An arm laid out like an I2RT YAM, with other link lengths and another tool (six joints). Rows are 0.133 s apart.
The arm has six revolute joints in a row. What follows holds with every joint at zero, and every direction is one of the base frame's. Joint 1 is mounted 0.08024 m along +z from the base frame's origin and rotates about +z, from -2.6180 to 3.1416 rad. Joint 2 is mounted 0.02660 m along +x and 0.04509 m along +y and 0.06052 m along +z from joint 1 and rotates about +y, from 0.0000 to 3.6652 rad. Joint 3 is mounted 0.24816 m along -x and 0.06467 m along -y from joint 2 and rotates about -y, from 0.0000 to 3.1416 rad. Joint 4 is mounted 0.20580 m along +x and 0.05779 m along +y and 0.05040 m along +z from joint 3 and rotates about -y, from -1.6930 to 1.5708 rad. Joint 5 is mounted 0.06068 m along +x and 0.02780 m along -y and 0.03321 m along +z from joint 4 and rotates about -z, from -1.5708 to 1.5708 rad. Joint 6 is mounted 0.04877 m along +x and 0.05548 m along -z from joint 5 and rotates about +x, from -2.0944 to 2.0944 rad. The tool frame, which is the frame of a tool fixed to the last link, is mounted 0.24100 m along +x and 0.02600 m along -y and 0.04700 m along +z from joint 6; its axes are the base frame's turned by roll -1.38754, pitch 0.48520 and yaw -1.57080 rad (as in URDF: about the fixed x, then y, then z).
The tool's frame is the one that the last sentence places.
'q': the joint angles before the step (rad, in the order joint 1, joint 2, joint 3, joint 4, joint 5, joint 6). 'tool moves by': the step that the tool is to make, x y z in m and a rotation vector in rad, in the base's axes. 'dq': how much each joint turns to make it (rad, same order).
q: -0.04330 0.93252 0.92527 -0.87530 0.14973 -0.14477
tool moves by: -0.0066 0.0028 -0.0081 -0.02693 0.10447 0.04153
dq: -0.00019 0.08486 0.09281 -0.10329 0.00027 -0.05281
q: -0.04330 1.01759 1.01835 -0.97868 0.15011 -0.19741
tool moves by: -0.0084 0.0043 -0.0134 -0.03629 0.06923 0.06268
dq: -0.00002 0.02215 0.00045 -0.03474 -0.00039 -0.07480
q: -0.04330 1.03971 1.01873 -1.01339 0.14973 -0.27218
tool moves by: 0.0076 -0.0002 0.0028 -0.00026 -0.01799 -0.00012
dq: 0.00032 0.00994 -0.00016 0.02799 -0.00021 0.00065
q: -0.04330 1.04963 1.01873 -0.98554 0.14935 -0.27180
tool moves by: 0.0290 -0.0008 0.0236 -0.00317 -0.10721 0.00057
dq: 0.00030 0.00168 0.00018 0.10866 -0.00135 0.00061
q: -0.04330 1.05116 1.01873 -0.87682 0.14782 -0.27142
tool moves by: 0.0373 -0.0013 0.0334 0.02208 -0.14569 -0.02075
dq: 0.00027 0.01733 0.00012 0.15681 -0.00705 0.03491
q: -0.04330 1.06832 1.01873 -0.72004 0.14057 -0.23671
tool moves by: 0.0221 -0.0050 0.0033 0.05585 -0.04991 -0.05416
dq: 0.00012 0.06215 0.00001 0.09837 0.00009 0.08019
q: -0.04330 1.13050 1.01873 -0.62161 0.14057 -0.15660
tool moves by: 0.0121 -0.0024 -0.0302 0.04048 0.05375 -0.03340
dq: 0.00004 0.10891 -0.00010 0.04644 -0.00226 0.05114
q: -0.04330 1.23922 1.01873 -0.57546 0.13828 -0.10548
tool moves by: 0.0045 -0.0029 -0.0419 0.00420 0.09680 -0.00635
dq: -0.00616 0.12234 0.00005 0.02541 0.00035 -0.00005
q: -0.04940 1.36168 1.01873 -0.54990 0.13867 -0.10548
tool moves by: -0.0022 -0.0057 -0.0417 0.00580 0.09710 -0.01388
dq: -0.01393 0.11532 -0.00008 0.01811 -0.00028 0.00016
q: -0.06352 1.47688 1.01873 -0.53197 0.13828 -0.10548
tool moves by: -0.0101 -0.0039 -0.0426 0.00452 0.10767 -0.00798
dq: -0.01063 0.11092 -0.00007 0.00378 0.00118 -0.00377
